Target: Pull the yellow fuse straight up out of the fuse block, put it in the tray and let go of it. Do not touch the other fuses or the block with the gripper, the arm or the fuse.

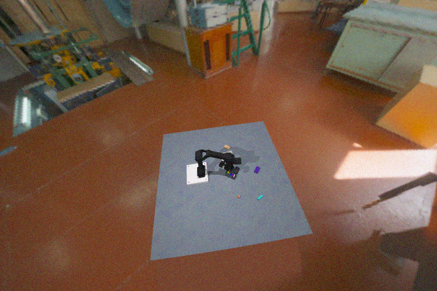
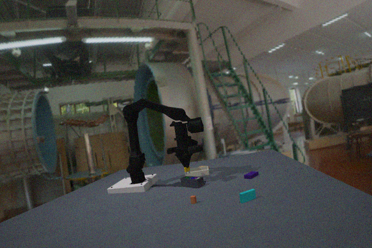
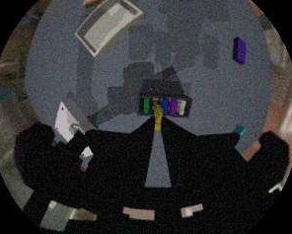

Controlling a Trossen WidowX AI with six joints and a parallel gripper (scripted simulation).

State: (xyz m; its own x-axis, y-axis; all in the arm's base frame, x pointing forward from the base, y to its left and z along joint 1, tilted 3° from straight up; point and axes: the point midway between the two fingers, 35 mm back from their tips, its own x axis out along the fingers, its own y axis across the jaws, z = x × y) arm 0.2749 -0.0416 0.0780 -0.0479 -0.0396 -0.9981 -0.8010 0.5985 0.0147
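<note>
Right now my gripper tip is 20 mm short of the cream tray, 210 mm to the right of it and 80 mm above it. Round my gripper tip: yellow fuse (10 mm below); then blue fuse (20 mm ahead, 10 mm to the right, 60 mm below); then green fuse (10 mm behind, 10 mm to the left, 60 mm below).
</note>
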